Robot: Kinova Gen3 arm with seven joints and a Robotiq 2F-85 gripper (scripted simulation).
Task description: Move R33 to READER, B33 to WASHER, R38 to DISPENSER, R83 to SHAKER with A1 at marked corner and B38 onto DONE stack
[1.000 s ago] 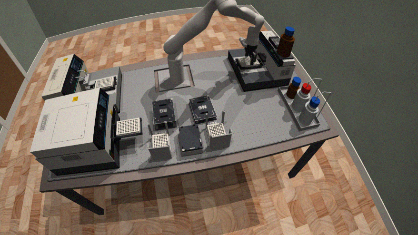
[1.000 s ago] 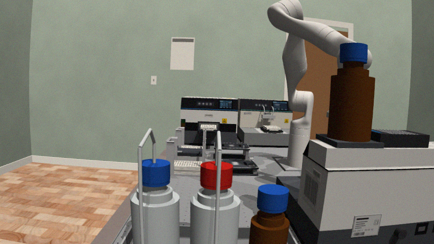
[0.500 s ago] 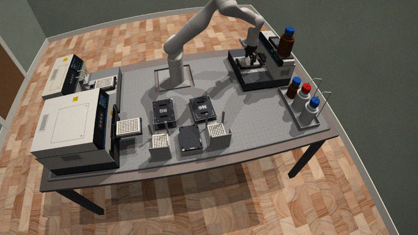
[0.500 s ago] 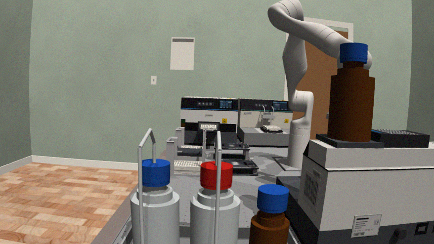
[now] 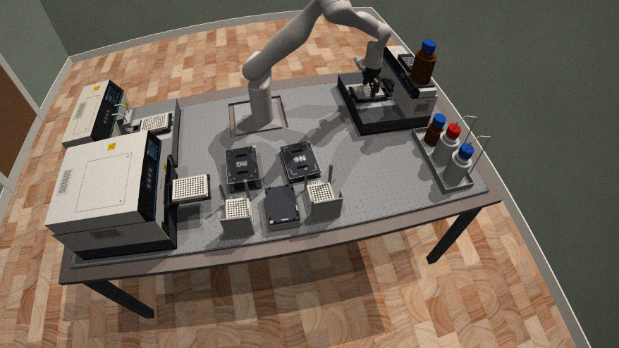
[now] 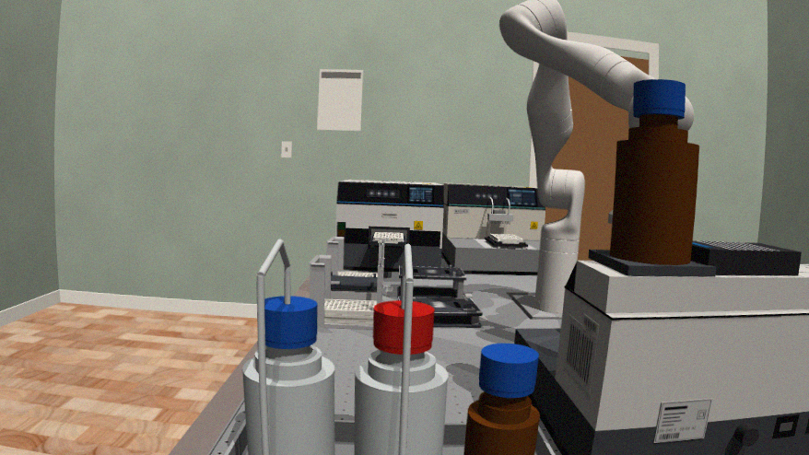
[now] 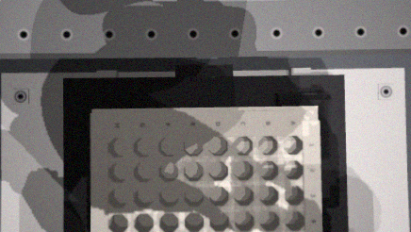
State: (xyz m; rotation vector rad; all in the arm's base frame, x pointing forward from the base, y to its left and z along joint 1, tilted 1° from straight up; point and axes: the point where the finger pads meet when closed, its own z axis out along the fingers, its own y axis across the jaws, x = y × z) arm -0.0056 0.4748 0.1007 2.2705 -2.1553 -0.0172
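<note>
My gripper is now 20 mm above the dispenser nest. Round my hand: recovery nest N6: 350 mm to the right, 290 mm ahead, 70 mm below; then bottle tray: 360 mm ahead, 240 mm to the left, 100 mm below; then brown bottle: 190 mm above, 180 mm to the left, 100 mm ahead.
</note>
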